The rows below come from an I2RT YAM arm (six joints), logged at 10 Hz.
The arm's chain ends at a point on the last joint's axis. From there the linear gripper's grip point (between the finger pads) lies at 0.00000 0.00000 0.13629 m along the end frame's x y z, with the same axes.
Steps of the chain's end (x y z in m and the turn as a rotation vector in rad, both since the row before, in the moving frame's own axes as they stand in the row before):
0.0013 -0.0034 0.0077 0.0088 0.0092 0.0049
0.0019 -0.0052 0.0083 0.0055 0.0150 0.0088
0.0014 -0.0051 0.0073 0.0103 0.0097 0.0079
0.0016 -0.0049 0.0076 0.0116 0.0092 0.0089
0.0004 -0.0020 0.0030 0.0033 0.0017 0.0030
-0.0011 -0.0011 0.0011 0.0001 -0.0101 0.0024
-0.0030 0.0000 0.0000 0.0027 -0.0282 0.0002
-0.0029 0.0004 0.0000 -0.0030 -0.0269 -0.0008
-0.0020 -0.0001 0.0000 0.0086 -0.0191 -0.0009
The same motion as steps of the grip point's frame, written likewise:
0.0026 -0.0046 0.0077 0.0088 0.0092 0.0049
0.0039 -0.0059 0.0083 0.0055 0.0150 0.0088
0.0027 -0.0065 0.0073 0.0103 0.0097 0.0079
0.0029 -0.0065 0.0076 0.0116 0.0092 0.0089
0.0006 -0.0024 0.0030 0.0033 0.0017 0.0030
-0.0025 -0.0011 0.0011 0.0001 -0.0101 0.0024
-0.0068 -0.0004 -0.0001 0.0027 -0.0282 0.0002
-0.0066 0.0008 0.0000 -0.0030 -0.0269 -0.0008
-0.0046 -0.0013 0.0000 0.0086 -0.0191 -0.0009

